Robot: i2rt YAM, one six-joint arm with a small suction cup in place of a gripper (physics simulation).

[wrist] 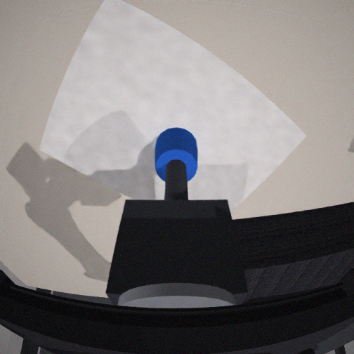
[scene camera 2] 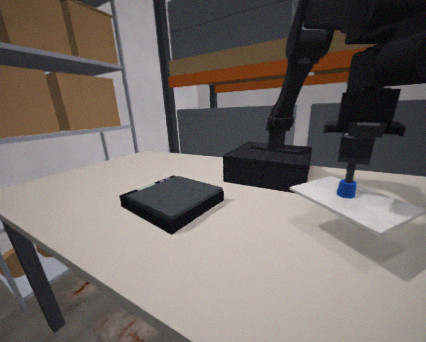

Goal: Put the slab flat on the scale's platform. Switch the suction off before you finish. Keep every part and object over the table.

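Where they show: hand, tool point: (scene camera 2: pixel 344 199); arm's base, link origin: (scene camera 2: pixel 275 149).
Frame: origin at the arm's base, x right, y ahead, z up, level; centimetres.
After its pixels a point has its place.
Note:
The slab, a thin white marbled plate (scene camera 2: pixel 377 209) {x -29.8, y 38.4, z 0.0 cm} (wrist: pixel 135 65), hangs from my blue suction cup in the air above the table at the right in the scene view, with its shadow on the table below. My gripper (scene camera 2: pixel 346 190) (wrist: pixel 176 155) is shut on the slab; the cup touches its top face away from the middle, toward one edge. The scale (scene camera 2: pixel 172 197) {x 13.0, y 45.3, z -6.0 cm}, a low black box with a dark grey square platform and a small pale display strip, stands on the table to the left of the slab. The scale does not show in the wrist view.
The arm's black base block (scene camera 2: pixel 265 167) {x -2.3, y 16.7, z -2.7 cm} stands on the table behind, between the scale and the slab. The near table edge (scene camera 2: pixel 107 289) {x 4.9, y 68.2, z -11.4 cm} runs diagonally at the lower left. Shelves with brown boxes (scene camera 2: pixel 92 102) stand beyond the table at the left.

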